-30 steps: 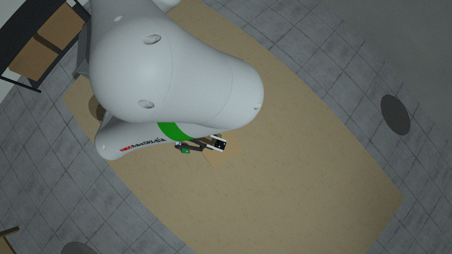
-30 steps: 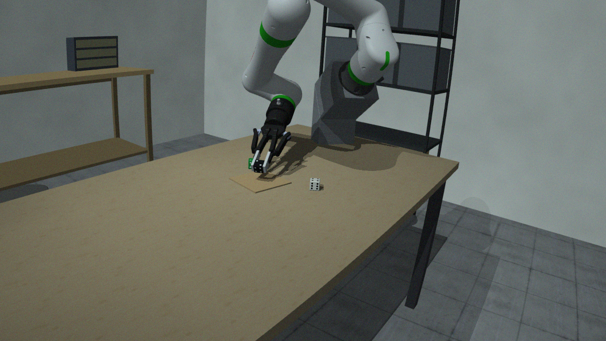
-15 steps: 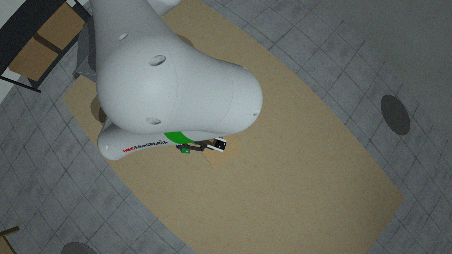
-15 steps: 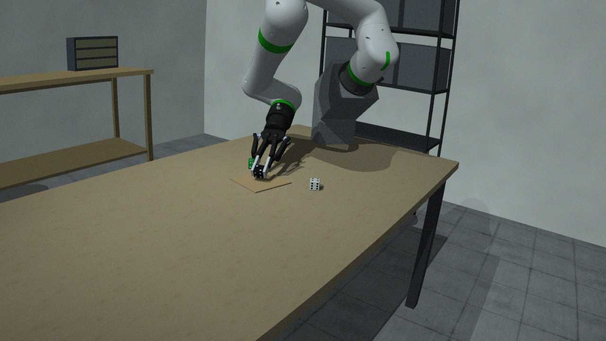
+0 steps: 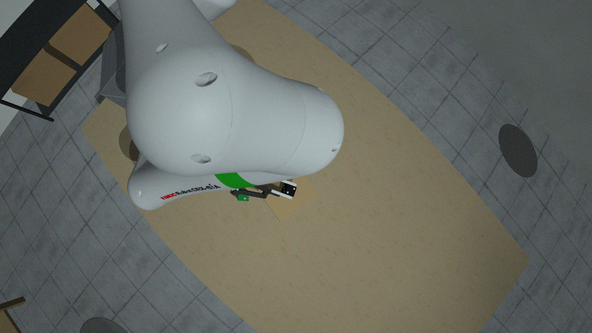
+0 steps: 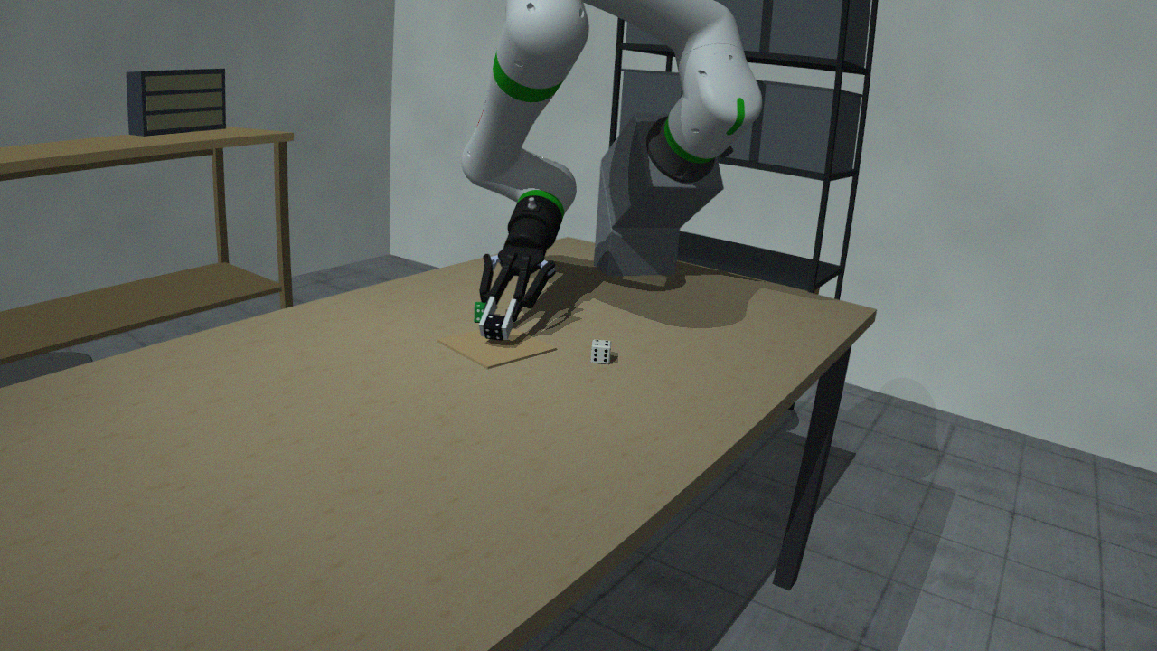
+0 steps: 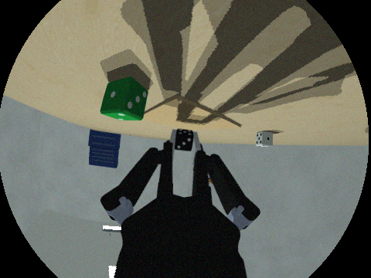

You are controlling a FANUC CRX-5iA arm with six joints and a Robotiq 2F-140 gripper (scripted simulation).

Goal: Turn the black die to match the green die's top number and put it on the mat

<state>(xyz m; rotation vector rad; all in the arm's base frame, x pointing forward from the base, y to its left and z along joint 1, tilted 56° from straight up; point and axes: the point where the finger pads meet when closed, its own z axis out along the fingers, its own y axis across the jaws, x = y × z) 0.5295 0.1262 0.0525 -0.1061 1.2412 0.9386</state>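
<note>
The tan mat lies 4 cm below my hand, 1 cm to the left of it and 1 cm ahead of it. From my hand the other things lie so: white die 13 cm to the left, 11 cm behind, 3 cm below; then black die 1 cm to the left, 1 cm below, 1 cm ahead; then green die 12 cm to the right, 3 cm below, 3 cm behind.
</note>
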